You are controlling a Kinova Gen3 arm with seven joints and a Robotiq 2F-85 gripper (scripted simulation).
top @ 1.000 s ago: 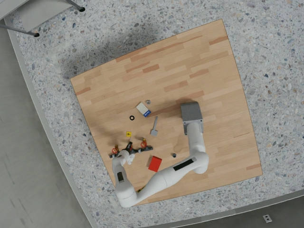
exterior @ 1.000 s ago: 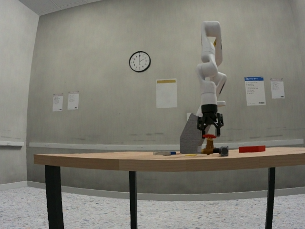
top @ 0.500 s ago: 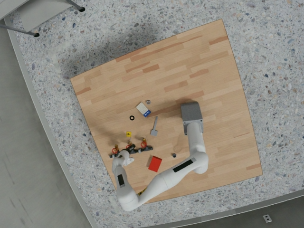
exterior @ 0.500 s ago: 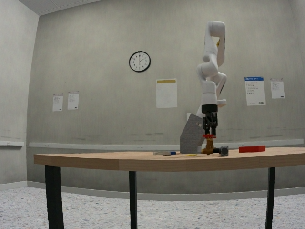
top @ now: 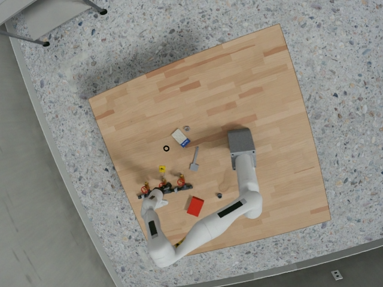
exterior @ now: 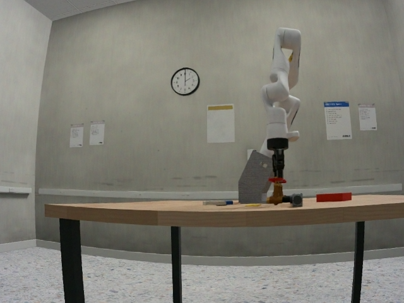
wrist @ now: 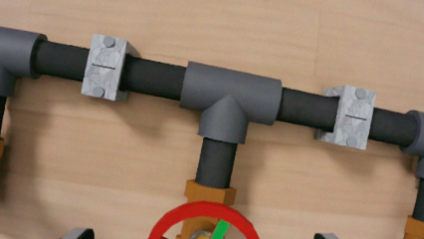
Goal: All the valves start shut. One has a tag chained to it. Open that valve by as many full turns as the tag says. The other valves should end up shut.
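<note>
Right now my hand is 10 mm past the yellow tag, 90 mm to the left of it and 80 mm above it. Round my hand: red block 160 mm behind, 200 mm to the left, 70 mm below; then grey scraper 230 mm behind, 100 mm to the right, 80 mm below; then blue box 170 mm behind, 270 mm to the right, 70 mm below.
</note>
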